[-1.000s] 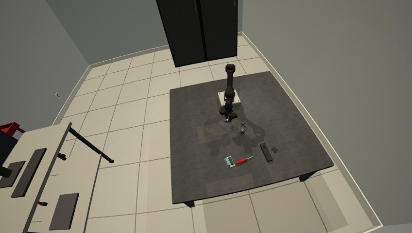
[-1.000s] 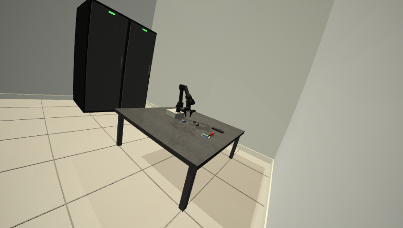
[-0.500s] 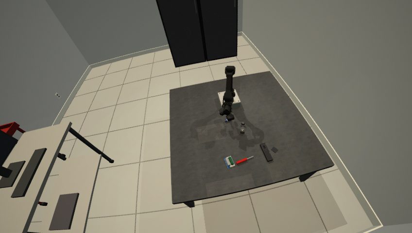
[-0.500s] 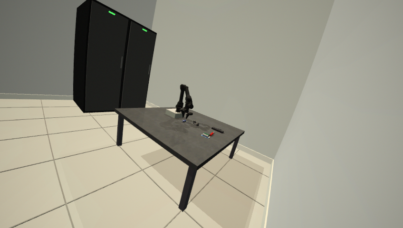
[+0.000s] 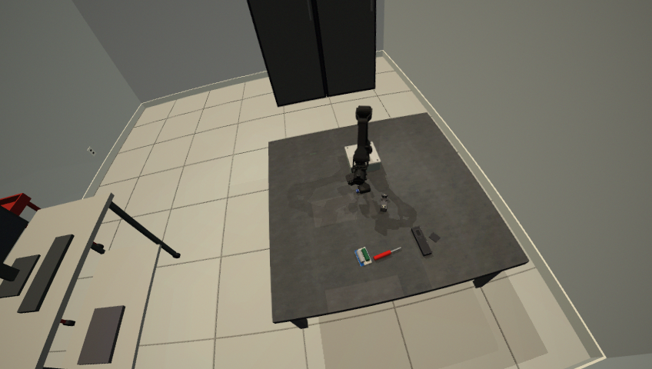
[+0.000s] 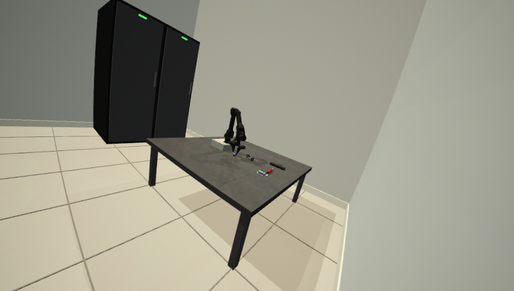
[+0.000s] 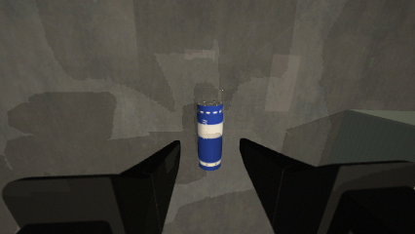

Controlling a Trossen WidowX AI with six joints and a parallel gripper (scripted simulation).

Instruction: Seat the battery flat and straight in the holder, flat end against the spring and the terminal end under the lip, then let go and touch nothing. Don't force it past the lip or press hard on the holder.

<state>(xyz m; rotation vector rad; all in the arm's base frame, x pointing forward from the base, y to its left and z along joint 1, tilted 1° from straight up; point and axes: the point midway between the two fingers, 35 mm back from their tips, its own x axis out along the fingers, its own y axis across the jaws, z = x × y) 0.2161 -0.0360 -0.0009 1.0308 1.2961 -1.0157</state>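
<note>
The battery is 2 cm below my gripper tip. From my gripper tip the other things lie so: red-handled screwdriver 40 cm ahead, 12 cm to the left, 2 cm below; then white box 42 cm ahead, 1 cm to the right, 2 cm below; then black bar 35 cm ahead, 30 cm to the left, 2 cm below.
</note>
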